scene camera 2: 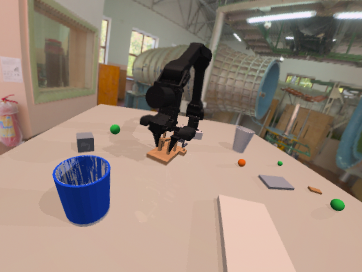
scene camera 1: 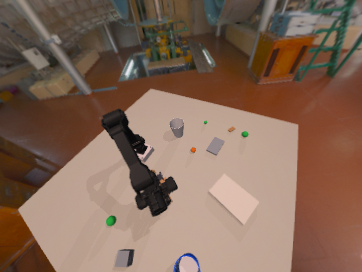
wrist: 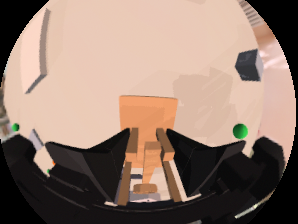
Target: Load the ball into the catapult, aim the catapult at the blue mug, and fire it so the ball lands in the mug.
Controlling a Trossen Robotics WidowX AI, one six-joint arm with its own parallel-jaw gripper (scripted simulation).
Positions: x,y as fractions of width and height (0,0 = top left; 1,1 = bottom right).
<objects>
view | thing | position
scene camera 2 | my gripper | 0.45,0.55
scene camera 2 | blue mug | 0.23,0.67
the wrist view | my gripper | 0.50,0.59
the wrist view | wooden catapult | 0.49,0.52
</objects>
